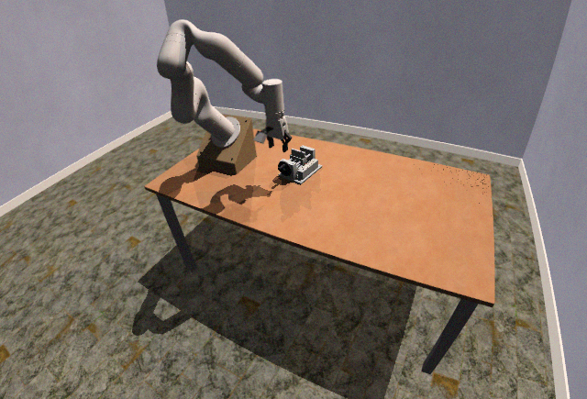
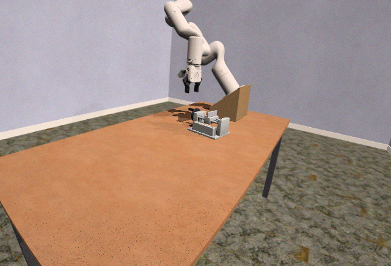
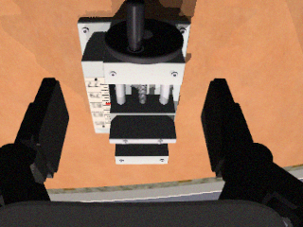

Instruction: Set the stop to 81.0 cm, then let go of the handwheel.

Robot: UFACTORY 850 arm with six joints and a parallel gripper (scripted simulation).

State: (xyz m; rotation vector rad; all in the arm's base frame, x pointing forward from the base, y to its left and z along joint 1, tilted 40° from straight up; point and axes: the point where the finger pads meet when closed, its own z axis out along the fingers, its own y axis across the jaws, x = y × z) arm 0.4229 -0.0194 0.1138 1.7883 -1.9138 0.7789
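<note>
The handwheel is 20 mm to the left of my hand and 120 mm below it. Round my hand: grey stop fixture: 20 mm ahead, 160 mm to the left, 130 mm below.
</note>
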